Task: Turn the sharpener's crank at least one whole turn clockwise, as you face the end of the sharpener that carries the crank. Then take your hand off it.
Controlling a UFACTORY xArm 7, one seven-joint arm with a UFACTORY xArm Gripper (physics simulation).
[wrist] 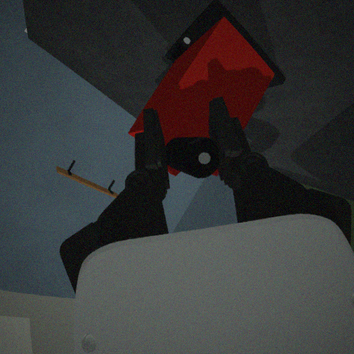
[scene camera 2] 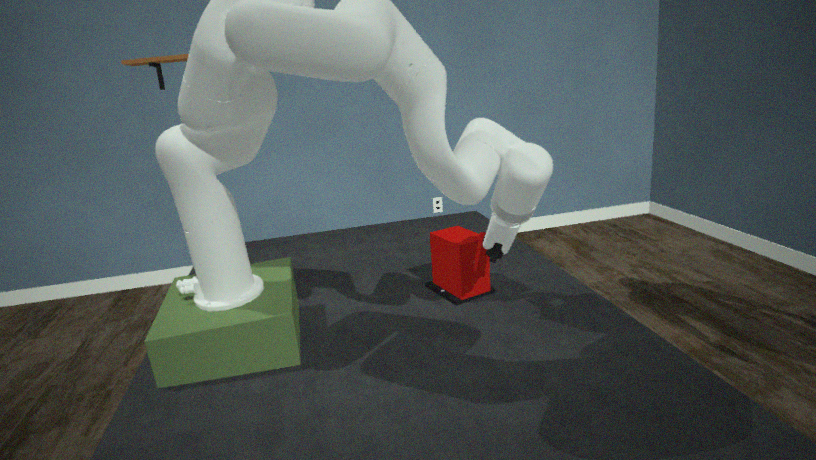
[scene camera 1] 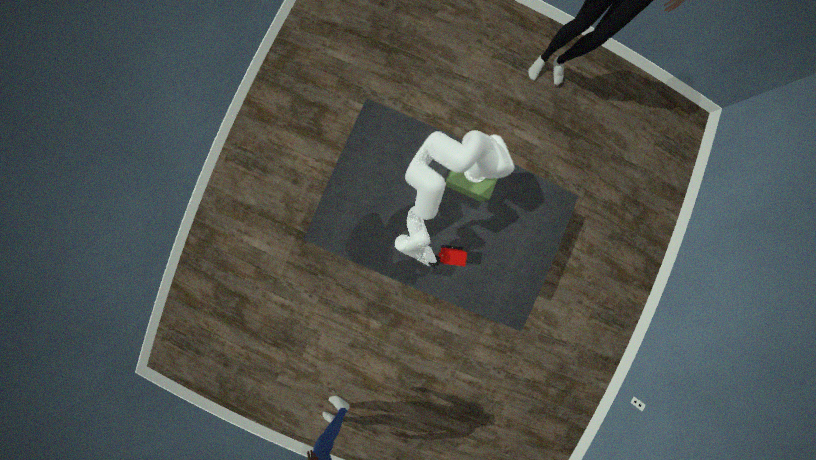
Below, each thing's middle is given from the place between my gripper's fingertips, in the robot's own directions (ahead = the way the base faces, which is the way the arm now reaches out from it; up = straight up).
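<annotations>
Black crank knob (wrist: 182,153): my gripper 20 mm below it, 10 mm past it, 10 mm to the left of it. Red sharpener (scene camera 2: 453,250): 40 mm below, 60 mm behind, 60 mm to the left of my gripper. Going by their middles, nearest to my gripper of the things named here: black crank knob.
</annotations>
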